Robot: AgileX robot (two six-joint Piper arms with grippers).
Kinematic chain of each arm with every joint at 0, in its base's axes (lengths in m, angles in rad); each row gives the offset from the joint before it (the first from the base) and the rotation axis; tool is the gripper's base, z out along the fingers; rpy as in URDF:
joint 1: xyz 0 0 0.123 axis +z
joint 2: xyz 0 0 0 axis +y
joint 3: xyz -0.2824 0 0.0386 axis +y
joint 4: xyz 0.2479 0 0.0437 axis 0.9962 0 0.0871
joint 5: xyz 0 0 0 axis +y
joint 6: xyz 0.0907 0 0.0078 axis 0.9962 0 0.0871
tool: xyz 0 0 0 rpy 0 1.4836 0
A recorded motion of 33 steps. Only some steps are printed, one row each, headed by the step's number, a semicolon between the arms.
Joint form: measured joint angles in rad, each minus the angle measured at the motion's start. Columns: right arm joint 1, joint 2, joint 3, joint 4, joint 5, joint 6; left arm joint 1, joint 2, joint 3, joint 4, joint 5, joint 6.
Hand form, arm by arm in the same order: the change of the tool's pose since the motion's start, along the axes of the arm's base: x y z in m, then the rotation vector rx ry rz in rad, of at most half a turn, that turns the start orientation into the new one. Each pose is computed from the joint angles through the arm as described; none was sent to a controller.
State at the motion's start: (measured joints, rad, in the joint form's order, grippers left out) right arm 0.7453 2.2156 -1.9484 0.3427 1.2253 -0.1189; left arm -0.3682 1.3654 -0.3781 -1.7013 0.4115 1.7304
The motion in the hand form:
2: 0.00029 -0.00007 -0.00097 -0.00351 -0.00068 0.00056; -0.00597 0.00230 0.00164 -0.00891 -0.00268 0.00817
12: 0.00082 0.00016 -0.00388 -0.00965 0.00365 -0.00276; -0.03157 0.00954 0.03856 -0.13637 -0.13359 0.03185
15: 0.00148 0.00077 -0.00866 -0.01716 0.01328 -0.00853; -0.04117 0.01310 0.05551 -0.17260 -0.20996 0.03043
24: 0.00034 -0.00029 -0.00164 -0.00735 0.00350 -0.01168; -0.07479 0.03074 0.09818 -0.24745 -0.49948 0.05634
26: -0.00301 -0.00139 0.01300 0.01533 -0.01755 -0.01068; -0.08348 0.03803 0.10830 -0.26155 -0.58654 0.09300
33: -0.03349 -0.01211 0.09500 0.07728 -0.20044 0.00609; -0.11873 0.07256 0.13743 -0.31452 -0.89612 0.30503
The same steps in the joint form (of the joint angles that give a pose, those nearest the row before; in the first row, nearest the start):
2: 0.0000 0.0019 0.0000 -0.0031 0.0000 0.0000; 0.0000 -0.0315 0.0211 0.0000 0.0000 -0.0120
12: 0.0000 0.0080 0.0000 -0.0054 0.0000 0.0040; 0.0000 -0.2861 0.0664 0.0310 0.0283 -0.1199
15: 0.0000 0.0182 0.0000 -0.0054 0.0000 0.0102; 0.0000 -0.3933 0.0664 0.0746 0.0283 -0.1736
24: 0.0000 0.0023 0.0017 -0.0054 -0.0006 0.0133; -0.0001 -0.7162 0.0736 0.1310 -0.0248 -0.2210
26: 0.0028 -0.0291 0.0017 -0.0035 -0.0006 0.0149; 0.0001 -0.8012 0.0736 0.1310 -0.0677 -0.2210
33: 0.0505 -0.2162 0.0017 -0.0996 0.0015 0.0561; -0.0001 -1.1075 0.0736 0.1309 -0.2890 -0.2209

